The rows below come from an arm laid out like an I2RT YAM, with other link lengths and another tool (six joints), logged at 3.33 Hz.
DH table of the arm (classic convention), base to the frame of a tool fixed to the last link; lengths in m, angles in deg. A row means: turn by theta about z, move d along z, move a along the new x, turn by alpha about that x. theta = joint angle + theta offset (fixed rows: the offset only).
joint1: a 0.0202  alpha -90  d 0.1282  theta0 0
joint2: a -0.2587  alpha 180  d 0  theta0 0
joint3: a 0.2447  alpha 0  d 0  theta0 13.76
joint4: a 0.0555  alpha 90  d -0.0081  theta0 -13.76
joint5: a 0  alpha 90  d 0.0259  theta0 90
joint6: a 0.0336  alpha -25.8  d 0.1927  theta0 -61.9
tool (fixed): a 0  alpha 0  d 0.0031  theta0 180
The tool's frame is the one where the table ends.
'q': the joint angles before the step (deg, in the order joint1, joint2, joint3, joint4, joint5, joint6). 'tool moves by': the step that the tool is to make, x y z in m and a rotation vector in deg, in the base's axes. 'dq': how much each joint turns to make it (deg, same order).
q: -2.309, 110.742, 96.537, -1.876, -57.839, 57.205
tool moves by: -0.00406, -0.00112, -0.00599, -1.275, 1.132, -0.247
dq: 0.021, -0.428, -0.094, -3.263, 0.654, -2.192
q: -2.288, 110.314, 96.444, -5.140, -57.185, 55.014
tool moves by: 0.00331, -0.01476, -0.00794, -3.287, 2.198, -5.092
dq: 0.003, -0.861, 0.689, -5.457, 5.965, -2.266
